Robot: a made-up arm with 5 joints.
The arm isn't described. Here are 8 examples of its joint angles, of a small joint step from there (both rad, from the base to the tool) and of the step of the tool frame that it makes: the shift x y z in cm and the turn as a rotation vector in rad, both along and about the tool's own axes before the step.
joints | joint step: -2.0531 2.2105 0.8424 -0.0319 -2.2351 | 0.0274 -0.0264 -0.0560 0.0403 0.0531
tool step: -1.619 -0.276 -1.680 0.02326 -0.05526 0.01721
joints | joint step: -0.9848 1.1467 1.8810 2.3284 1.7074 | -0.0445 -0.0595 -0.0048 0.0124 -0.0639
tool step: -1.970 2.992 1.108 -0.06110 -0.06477 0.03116
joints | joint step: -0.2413 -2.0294 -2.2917 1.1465 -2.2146 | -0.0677 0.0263 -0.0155 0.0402 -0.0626
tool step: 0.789 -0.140 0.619 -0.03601 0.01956 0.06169
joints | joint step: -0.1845 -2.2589 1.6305 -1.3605 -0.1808 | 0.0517 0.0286 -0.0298 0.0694 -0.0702
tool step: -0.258 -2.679 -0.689 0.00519 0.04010 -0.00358
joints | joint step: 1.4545 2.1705 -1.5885 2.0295 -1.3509 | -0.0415 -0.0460 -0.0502 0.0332 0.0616
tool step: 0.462 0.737 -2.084 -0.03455 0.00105 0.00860
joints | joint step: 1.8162 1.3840 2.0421 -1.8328 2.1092 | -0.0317 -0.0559 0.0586 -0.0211 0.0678
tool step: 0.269 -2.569 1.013 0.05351 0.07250 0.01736
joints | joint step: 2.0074 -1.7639 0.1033 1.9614 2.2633 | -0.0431 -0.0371 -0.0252 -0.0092 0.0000
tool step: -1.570 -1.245 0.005 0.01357 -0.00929 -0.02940
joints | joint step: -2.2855 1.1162 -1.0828 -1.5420 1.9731 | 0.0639 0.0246 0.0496 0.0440 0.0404
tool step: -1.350 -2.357 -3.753 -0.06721 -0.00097 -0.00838
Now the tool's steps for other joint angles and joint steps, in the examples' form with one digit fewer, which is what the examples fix.
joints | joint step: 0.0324 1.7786 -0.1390 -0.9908 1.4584 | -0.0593 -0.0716 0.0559 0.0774 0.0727
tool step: 3.65 2.39 1.70 0.0851 -0.0020 -0.1480
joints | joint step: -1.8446 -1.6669 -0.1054 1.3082 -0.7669 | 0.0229 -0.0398 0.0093 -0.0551 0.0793
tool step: -2.46 -1.73 -0.35 0.0668 -0.0148 -0.0063
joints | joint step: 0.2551 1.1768 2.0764 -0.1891 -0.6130 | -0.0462 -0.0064 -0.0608 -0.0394 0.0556
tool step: -2.21 -5.09 -3.85 0.0794 -0.1041 0.0518
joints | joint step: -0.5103 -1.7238 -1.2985 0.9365 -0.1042 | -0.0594 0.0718 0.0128 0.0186 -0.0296
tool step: 2.81 2.53 -0.30 -0.0106 0.0037 -0.0967
